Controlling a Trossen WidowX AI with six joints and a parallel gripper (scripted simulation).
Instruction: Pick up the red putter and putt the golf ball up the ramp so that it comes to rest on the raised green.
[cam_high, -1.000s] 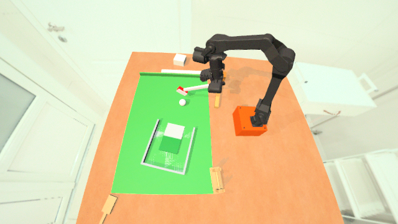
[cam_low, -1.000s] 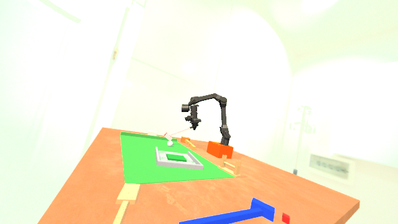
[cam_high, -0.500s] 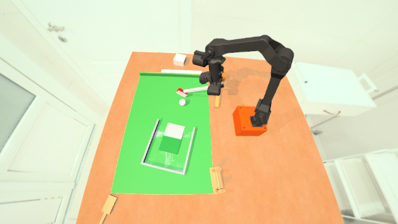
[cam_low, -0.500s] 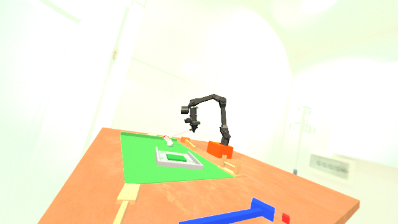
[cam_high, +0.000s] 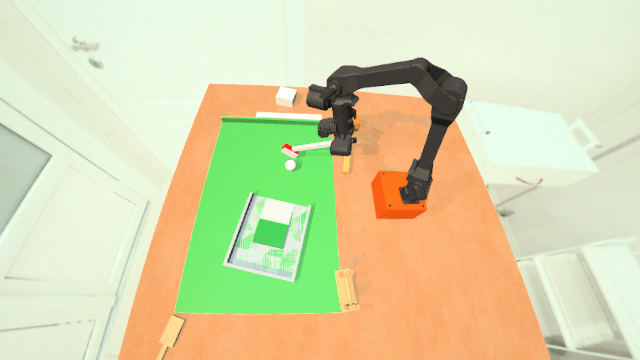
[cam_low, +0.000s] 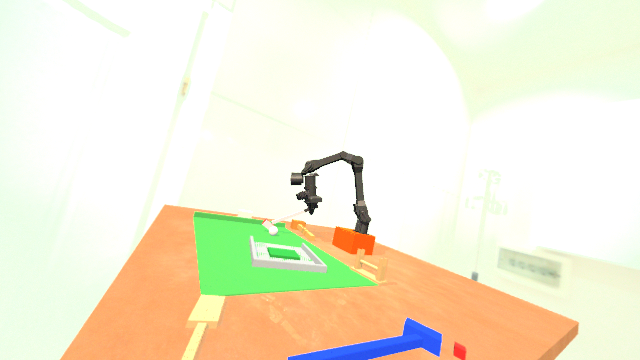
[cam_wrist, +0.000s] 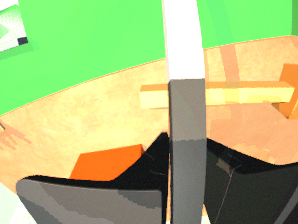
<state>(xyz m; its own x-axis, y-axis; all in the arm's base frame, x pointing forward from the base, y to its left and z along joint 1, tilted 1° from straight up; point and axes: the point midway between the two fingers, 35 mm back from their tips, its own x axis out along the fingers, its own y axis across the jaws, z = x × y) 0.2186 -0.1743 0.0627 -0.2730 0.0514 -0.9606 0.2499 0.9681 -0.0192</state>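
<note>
The red putter is 100 mm ahead of my gripper tip, 20 mm to the right of it and 30 mm below it. Also, from my gripper tip: white block: 220 mm ahead, 380 mm to the right, 100 mm below; then white golf ball: 190 mm ahead, 10 mm to the left, 100 mm below; then wooden rack: 20 mm ahead, 440 mm to the left, 90 mm below.
</note>
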